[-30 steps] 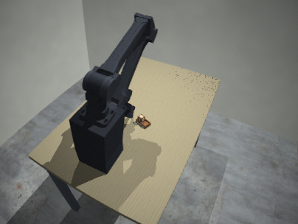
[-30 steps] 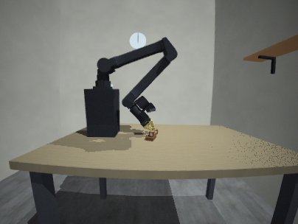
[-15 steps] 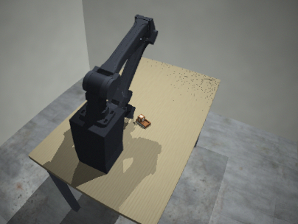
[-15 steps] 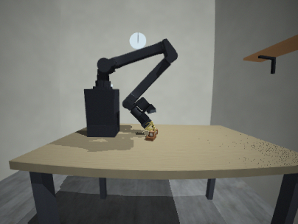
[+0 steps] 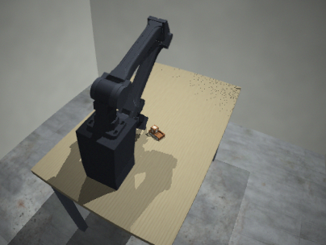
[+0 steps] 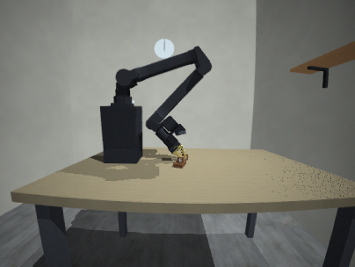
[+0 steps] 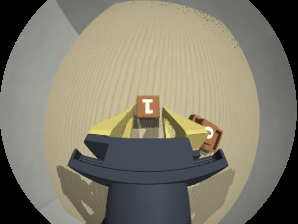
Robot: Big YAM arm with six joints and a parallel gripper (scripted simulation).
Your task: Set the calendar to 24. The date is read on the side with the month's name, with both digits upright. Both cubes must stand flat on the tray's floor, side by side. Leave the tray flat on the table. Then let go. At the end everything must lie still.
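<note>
Now: hand 1 cm short of the brown digit cube and 1 cm above it. From my hand the other things lie so: brown tray (10 cm to the right, 3 cm behind, 1 cm below).
</note>
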